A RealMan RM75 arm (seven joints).
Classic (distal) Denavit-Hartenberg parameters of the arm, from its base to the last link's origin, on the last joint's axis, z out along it. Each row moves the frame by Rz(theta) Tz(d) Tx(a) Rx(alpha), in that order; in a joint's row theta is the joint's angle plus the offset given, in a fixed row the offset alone. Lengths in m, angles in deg.
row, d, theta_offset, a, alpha
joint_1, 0.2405, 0, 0, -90
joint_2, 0, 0, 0, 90
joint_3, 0.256, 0, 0, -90
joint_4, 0, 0, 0, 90
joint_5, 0.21, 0, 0, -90
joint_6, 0, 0, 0, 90
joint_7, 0.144, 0, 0, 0
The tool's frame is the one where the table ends.
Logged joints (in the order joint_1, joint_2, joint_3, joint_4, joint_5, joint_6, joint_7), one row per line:
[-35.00 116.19 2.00 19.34 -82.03 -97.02 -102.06]
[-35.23 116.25 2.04 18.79 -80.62 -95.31 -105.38]
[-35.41 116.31 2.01 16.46 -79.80 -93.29 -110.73]
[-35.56 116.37 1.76 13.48 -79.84 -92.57 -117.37]
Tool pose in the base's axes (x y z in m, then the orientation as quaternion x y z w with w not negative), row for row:
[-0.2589 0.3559 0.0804 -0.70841 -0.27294 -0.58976 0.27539]
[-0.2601 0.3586 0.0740 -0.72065 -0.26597 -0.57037 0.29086]
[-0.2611 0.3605 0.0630 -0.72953 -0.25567 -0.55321 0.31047]
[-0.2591 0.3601 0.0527 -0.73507 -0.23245 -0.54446 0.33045]
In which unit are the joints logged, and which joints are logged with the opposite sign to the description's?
The joints are logged in degrees. Opposite sign: joint_2, joint_7.
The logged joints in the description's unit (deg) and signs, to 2 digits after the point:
[-35.00 -116.19 2.00 19.34 -82.03 -97.02 102.06]
[-35.23 -116.25 2.04 18.79 -80.62 -95.31 105.38]
[-35.41 -116.31 2.01 16.46 -79.80 -93.29 110.73]
[-35.56 -116.37 1.76 13.48 -79.84 -92.57 117.37]

